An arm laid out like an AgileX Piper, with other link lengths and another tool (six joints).
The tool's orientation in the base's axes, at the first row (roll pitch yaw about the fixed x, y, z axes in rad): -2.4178, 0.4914, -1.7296
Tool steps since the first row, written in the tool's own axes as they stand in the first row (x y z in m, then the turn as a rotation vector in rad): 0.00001, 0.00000, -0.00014, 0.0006, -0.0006, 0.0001; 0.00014, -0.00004, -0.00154, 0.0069, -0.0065, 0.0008; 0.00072, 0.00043, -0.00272, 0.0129, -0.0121, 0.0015; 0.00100, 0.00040, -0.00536, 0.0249, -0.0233, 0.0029; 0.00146, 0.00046, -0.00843, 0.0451, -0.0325, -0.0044; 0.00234, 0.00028, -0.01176, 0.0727, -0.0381, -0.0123; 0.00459, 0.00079, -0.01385, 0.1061, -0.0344, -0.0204; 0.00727, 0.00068, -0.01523, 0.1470, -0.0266, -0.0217; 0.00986, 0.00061, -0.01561, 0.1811, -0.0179, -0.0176; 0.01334, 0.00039, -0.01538, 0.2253, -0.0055, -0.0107
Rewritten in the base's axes. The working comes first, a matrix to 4 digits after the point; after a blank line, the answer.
The tool's axes in the first row as the columns of a matrix, in the base's axes (used below as rounded here):
-0.1394, -0.6905, 0.7098
-0.8706, 0.4270, 0.2444
-0.4719, -0.5839, -0.6606

-0.00010, -0.00004, 0.00009, 0.0004, -0.0008, 0.0000; -0.00108, -0.00052, 0.00097, 0.0041, -0.0086, 0.0000; -0.00233, -0.00111, 0.00121, 0.0076, -0.0160, 0.0000; -0.00422, -0.00201, 0.00284, 0.0147, -0.0309, -0.0001; -0.00650, -0.00313, 0.00461, 0.0130, -0.0542, 0.0006; -0.00887, -0.00479, 0.00650, 0.0074, -0.0826, -0.0039; -0.01102, -0.00704, 0.00652, -0.0055, -0.1120, -0.0165; -0.01229, -0.00976, 0.00623, -0.0175, -0.1446, -0.0395; -0.01288, -0.01214, 0.00530, -0.0254, -0.1696, -0.0634; -0.01305, -0.01521, 0.00364, -0.0352, -0.2011, -0.0960
